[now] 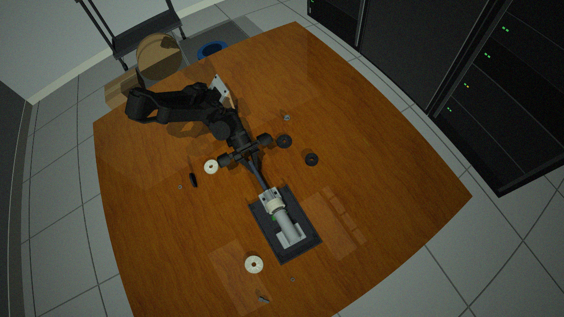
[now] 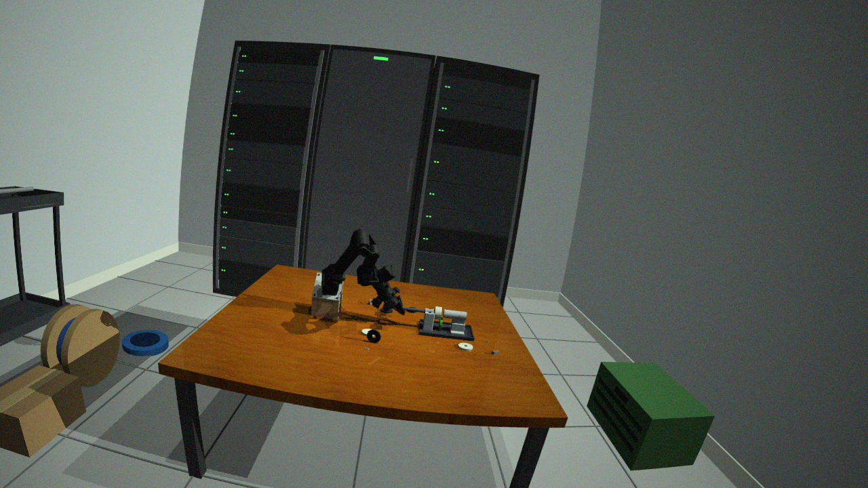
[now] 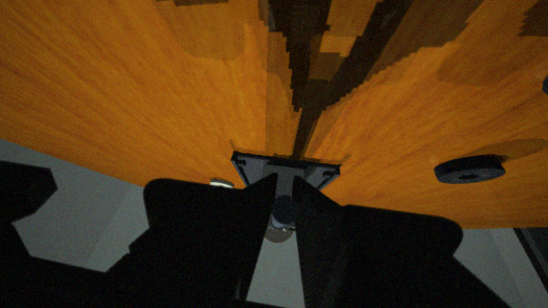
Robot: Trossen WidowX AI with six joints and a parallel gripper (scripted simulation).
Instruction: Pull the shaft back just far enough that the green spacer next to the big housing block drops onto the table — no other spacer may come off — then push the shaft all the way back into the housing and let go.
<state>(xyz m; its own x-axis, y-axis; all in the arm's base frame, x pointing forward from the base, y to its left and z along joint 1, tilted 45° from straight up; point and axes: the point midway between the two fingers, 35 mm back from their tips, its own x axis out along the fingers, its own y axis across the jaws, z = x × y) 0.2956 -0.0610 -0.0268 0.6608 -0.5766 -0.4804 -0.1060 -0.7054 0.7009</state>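
Now: gripper tip 60 mm short of the dark shaft, 30 mm below it and 10 mm to the left of it. Round my gripper tip: green spacer (160 mm ahead, 20 mm to the right, 20 mm below); cream spacer (140 mm ahead, 20 mm above, 10 mm to the right); nut (230 mm to the left, 140 mm behind, 40 mm below).
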